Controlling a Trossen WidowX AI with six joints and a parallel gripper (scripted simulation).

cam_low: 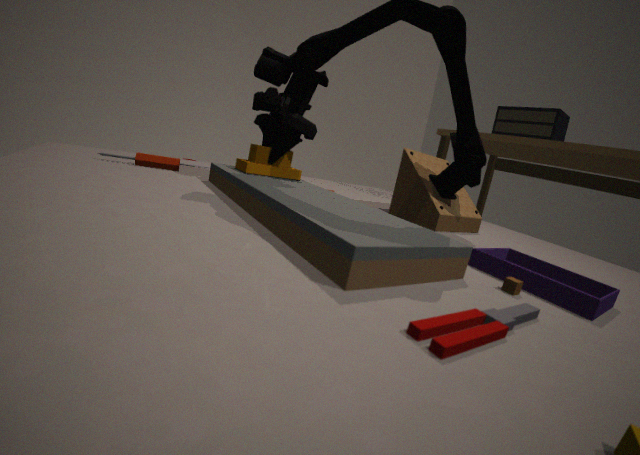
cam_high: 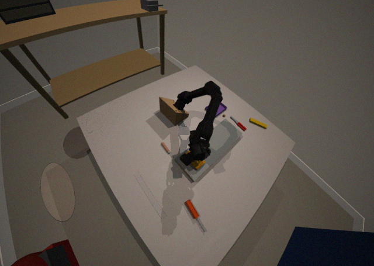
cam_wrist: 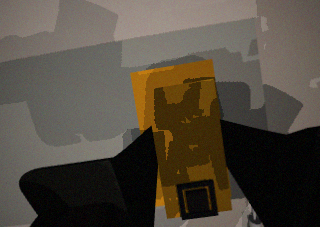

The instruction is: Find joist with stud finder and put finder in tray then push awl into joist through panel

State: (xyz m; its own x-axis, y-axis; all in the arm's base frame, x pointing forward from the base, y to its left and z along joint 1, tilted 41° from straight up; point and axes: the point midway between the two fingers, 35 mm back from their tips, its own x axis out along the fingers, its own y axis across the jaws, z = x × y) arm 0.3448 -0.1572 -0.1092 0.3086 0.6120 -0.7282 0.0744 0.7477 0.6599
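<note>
Now: gripper tip 18 cm past the purple tray, 49 cm to the right of it and 5 cm above it. Round my gripper tip: awl (17 cm behind, 7 cm to the right, 6 cm below); then stud finder (2 cm behind, 2 cm above); then pale ruler (5 cm behind, 33 cm to the right, 6 cm below).
</note>
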